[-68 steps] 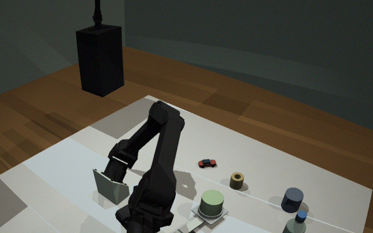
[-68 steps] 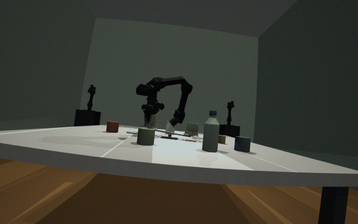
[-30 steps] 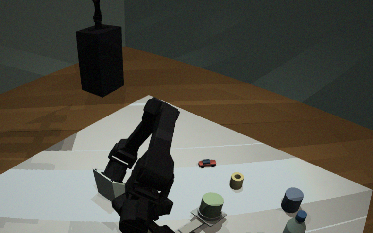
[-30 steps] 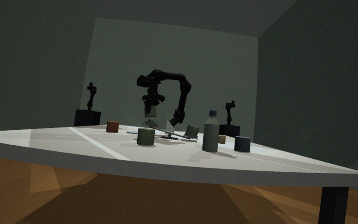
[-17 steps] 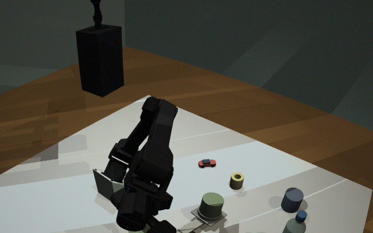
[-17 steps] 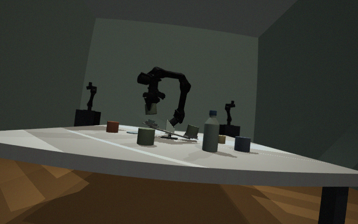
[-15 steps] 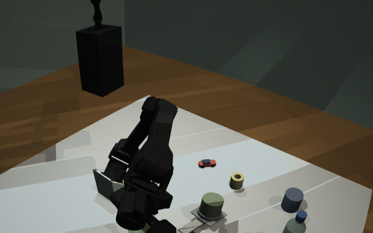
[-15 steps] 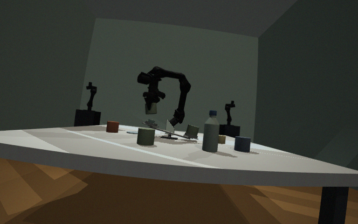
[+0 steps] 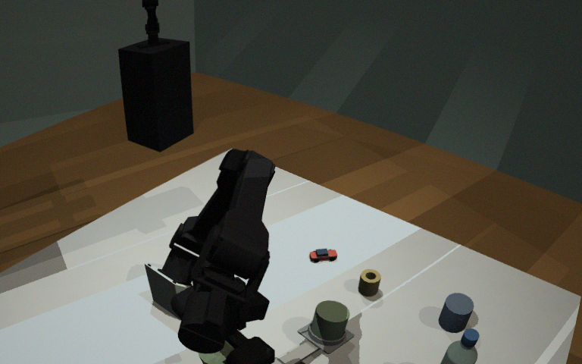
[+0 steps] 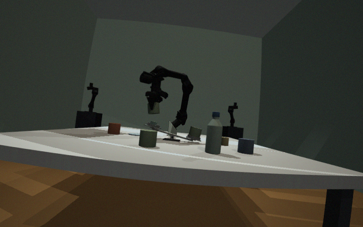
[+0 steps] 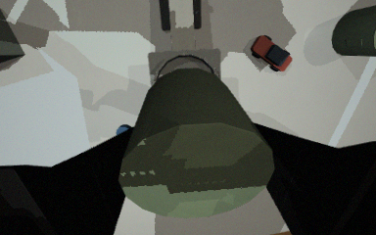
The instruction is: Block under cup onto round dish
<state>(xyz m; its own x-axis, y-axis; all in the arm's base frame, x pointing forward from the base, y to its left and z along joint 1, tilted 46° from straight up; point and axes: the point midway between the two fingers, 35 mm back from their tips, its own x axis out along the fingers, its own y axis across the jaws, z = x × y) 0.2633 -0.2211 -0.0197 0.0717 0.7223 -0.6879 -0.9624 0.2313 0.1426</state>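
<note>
My gripper tip is 1 cm to the right of the teal block and 8 cm above it. The rest, counted from my gripper tip: bottle: 35 cm ahead, 27 cm to the left, 6 cm below; pale blue round dish: 8 cm behind, 10 cm to the right, 17 cm below; red-brown cylinder: 3 cm behind, 21 cm to the right, 13 cm below.
</note>
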